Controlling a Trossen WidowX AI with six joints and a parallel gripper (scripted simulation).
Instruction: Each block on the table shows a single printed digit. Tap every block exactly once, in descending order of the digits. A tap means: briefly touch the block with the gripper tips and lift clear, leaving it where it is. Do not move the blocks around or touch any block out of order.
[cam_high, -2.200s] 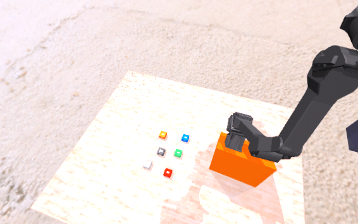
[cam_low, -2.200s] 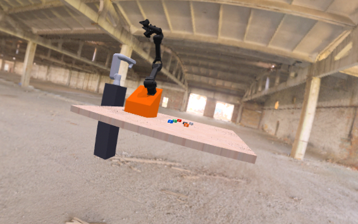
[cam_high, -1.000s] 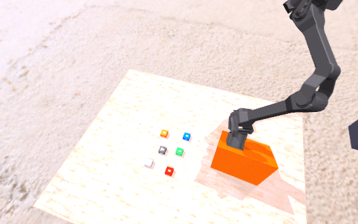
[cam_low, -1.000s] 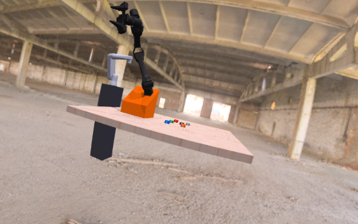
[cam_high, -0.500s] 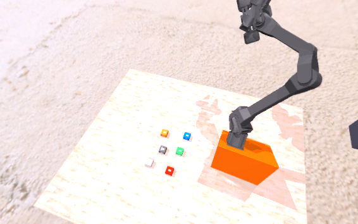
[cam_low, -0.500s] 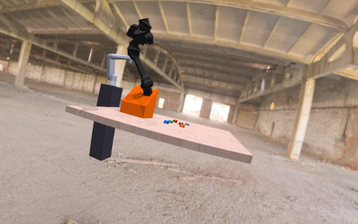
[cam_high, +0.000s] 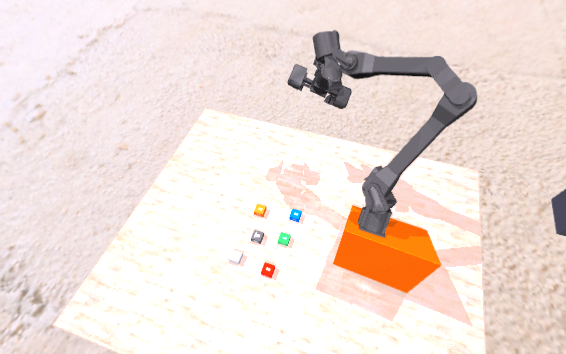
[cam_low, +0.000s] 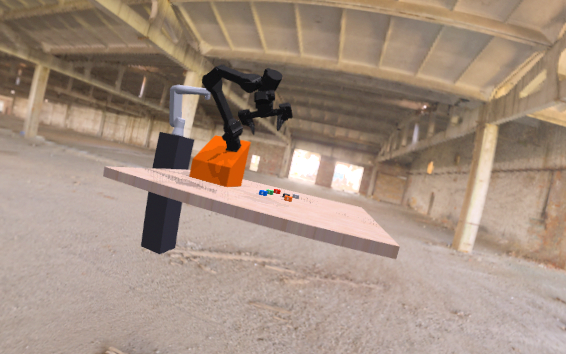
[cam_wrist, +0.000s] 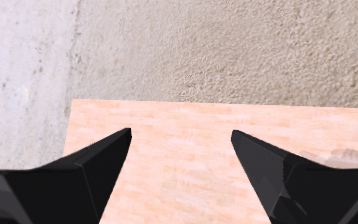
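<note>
Right now the dark grey block is 420 mm to the left of my gripper tip, 240 mm below it and 40 mm ahead of it. Round my gripper tip: blue block: 310 mm to the left, 240 mm below, 50 mm behind; then green block: 400 mm to the left, 240 mm below, 50 mm behind; then orange block: 330 mm to the left, 240 mm below, 70 mm ahead.
</note>
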